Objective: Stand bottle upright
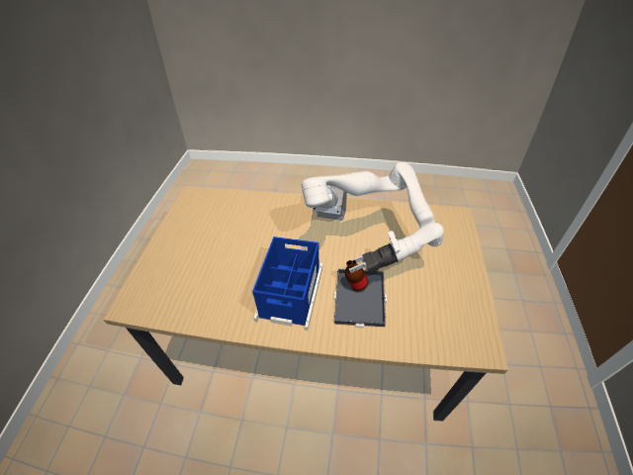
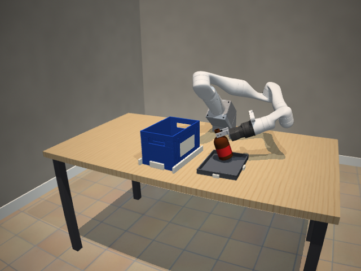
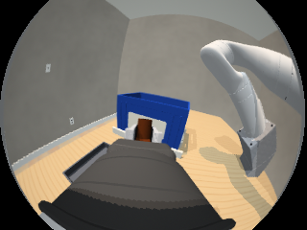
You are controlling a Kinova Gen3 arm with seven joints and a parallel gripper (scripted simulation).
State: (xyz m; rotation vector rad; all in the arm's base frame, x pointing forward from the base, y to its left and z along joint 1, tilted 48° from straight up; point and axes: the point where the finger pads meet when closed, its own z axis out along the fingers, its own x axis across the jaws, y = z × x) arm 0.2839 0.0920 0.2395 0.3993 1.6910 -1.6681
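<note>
Now: hand 5 cm above the brown bottle and 1 cm to the right of it. From my hand the other things lie so: blue crate (24 cm to the right, 6 cm below, 3 cm behind); then dark grey tray (14 cm below, 5 cm ahead, 3 cm to the left).
</note>
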